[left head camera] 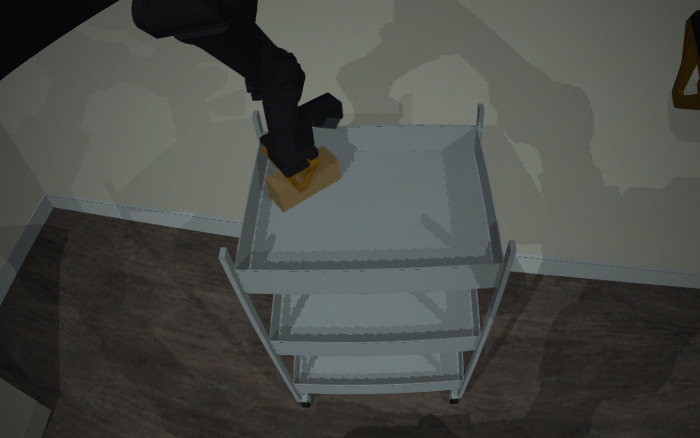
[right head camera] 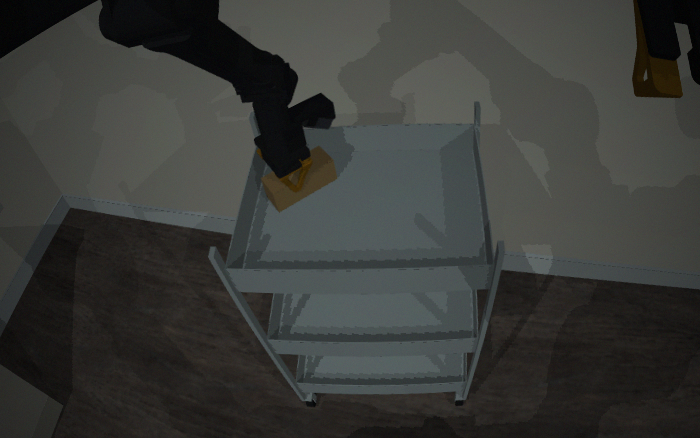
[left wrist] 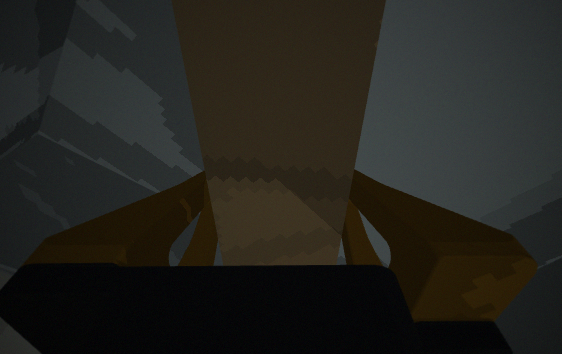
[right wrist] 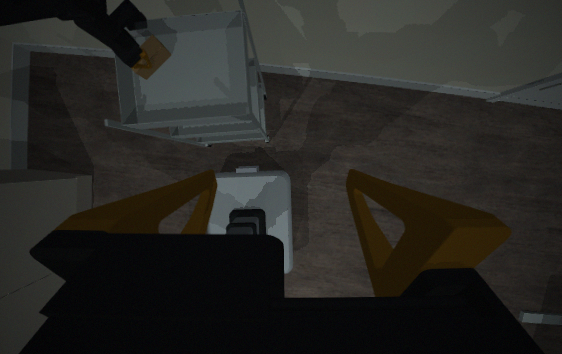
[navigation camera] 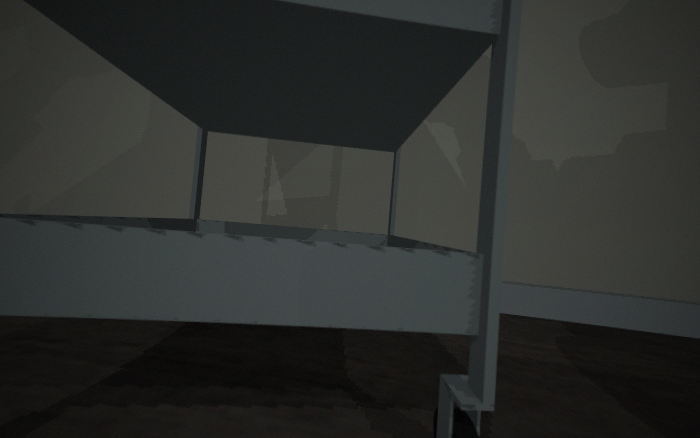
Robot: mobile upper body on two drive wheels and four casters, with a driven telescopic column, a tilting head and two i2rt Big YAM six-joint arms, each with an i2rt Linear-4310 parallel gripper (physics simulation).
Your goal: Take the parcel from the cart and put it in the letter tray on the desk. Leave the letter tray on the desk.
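Places are measured from the left arm's base along level axes (x right, y ahead, z up), in millimetres.
Pixels of known places: left gripper, fingertip midpoint: [left head camera: 295, 182] [right head camera: 290, 182] [left wrist: 279, 175] [right wrist: 145, 61]; right gripper, fingertip midpoint: [right head camera: 687, 95] [right wrist: 281, 177].
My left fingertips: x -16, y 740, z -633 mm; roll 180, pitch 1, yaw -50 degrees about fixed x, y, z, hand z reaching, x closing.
Observation:
Behind a point stands the place of what it marks.
The parcel [left head camera: 326, 174] @[y 754, x 42, z -628 mm] [right head camera: 321, 173] @[y 754, x 42, z -625 mm] [left wrist: 280, 100] @[y 768, x 20, z -608 mm] [right wrist: 159, 52] @[y 758, x 47, z -618 mm], a tan oblong box, is at the far left corner of the top shelf of the grey three-shelf cart [left head camera: 361, 281] @[y 521, x 118, z -624 mm] [right head camera: 361, 281] @[y 522, x 137, z -625 mm] [navigation camera: 232, 278] @[y 522, x 137, z -1158 mm]. My left gripper [left wrist: 279, 175] @[y 740, x -16, z -633 mm] is shut on the parcel, one orange finger against each long side. I cannot tell whether the parcel's underside touches the shelf. My right gripper [right wrist: 281, 177] @[y 359, x 452, z -123 mm] is open and empty, well to the right of the cart and above the floor. The letter tray and a recognisable desk do not show in these views.
A pale wall [left head camera: 593, 206] @[y 968, x 756, z -969 mm] stands behind the cart. The robot's white base [right wrist: 272, 200] @[y 153, x 376, z -1064 mm] is in front of the cart in the right wrist view. A pale block-like surface [right wrist: 40, 205] @[y 179, x -977, z -976 mm] is at the left of that view. The cart's raised rims and corner posts surround the parcel's shelf.

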